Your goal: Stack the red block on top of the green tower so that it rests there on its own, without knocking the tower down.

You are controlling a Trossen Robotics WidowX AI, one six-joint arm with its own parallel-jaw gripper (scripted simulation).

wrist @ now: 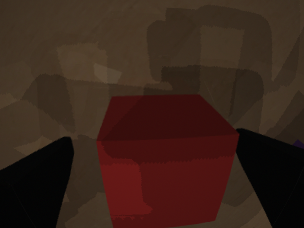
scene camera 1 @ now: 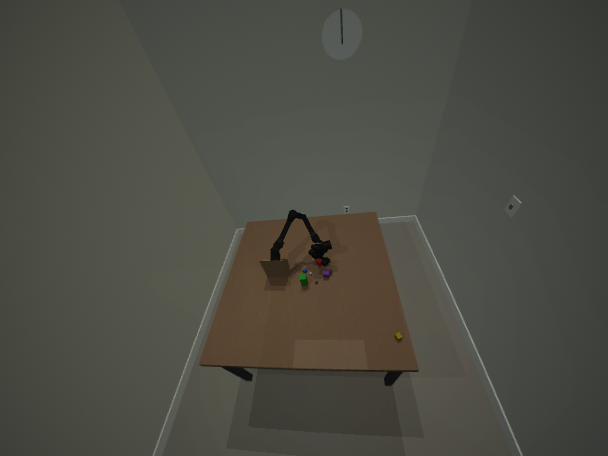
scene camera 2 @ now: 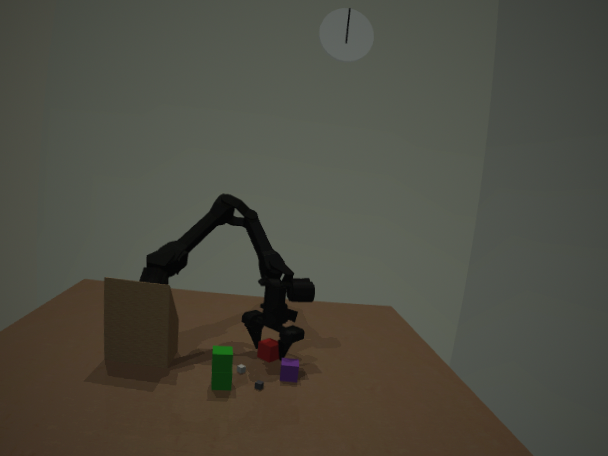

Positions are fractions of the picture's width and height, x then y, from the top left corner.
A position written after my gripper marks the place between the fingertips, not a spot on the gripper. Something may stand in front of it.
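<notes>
Gripper (scene camera 2: 0.44,0.78) (wrist: 0.51,0.62): mine, open, holding nothing. Red block (wrist: 0.52,0.67): in sight.
</notes>
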